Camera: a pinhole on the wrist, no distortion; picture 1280 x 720 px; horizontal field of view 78.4 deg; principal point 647.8 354.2 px. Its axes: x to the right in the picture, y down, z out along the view. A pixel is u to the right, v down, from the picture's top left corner.
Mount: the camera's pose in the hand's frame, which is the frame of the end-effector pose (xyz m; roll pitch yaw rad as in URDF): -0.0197 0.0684 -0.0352 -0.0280 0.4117 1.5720
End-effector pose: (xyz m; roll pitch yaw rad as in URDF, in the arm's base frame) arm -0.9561 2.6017 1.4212 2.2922 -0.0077 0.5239
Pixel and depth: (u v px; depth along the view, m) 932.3 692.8 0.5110
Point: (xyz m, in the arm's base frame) -0.8995 1.9927 1.5163
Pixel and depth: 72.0 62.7 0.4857
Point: -0.6370 2.3501 1.0082
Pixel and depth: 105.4 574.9 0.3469
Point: -0.9275 2.3027 1.1615
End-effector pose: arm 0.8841 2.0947 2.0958 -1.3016 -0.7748 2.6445
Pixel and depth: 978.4 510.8 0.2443
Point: 0.7013 1.9550 1.8918
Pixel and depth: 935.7 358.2 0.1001
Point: 0.7840 2.0602 1.9897
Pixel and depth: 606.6 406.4 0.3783
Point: 0.6799 1.7951 1.9789
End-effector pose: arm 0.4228 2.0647 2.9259 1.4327 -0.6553 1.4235
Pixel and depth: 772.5 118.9 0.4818
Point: 0.7277 1.8730 3.2964
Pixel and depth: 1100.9 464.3 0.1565
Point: 0.4385 1.8890 3.0732
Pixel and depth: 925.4 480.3 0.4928
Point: 0.6475 1.6526 3.2278
